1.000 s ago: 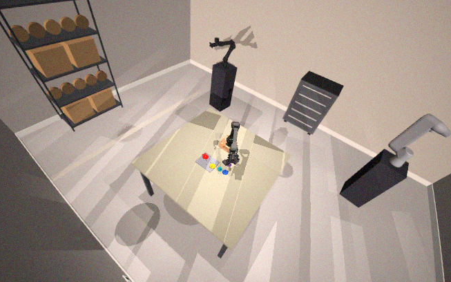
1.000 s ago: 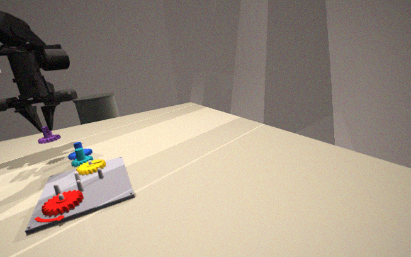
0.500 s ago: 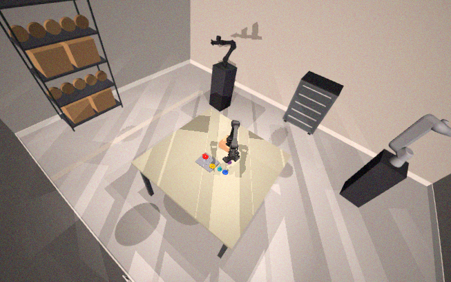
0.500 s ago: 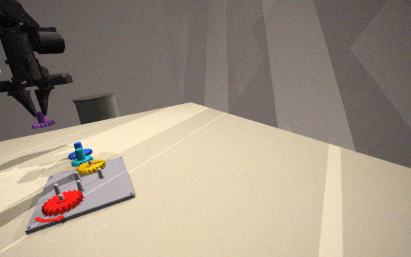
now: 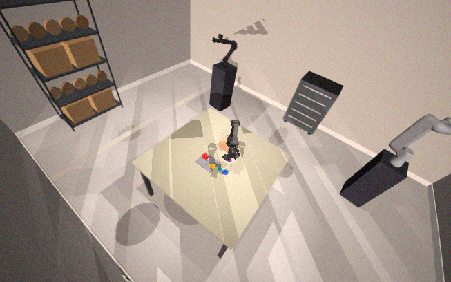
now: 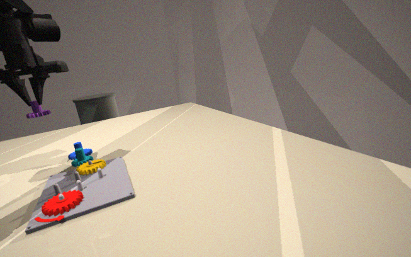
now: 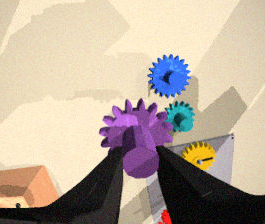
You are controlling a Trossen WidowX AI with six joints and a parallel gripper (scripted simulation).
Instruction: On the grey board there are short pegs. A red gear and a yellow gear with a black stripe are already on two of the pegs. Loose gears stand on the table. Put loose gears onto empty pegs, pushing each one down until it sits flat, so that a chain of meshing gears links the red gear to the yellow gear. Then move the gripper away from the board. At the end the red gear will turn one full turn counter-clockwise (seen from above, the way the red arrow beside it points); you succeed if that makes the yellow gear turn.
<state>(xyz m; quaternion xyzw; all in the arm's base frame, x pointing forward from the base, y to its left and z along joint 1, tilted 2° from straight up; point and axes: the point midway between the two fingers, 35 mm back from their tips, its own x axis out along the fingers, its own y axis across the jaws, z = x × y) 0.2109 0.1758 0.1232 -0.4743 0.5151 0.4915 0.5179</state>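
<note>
Now: the red gear 260 mm to the right of my gripper tip, 150 mm below it and 80 mm ahead of it. From my gripper tip the other things lie so: teal gear 150 mm below, 80 mm ahead, 40 mm to the right; purple gear 10 mm below; blue gear 150 mm below, 60 mm ahead, 20 mm to the left.
</note>
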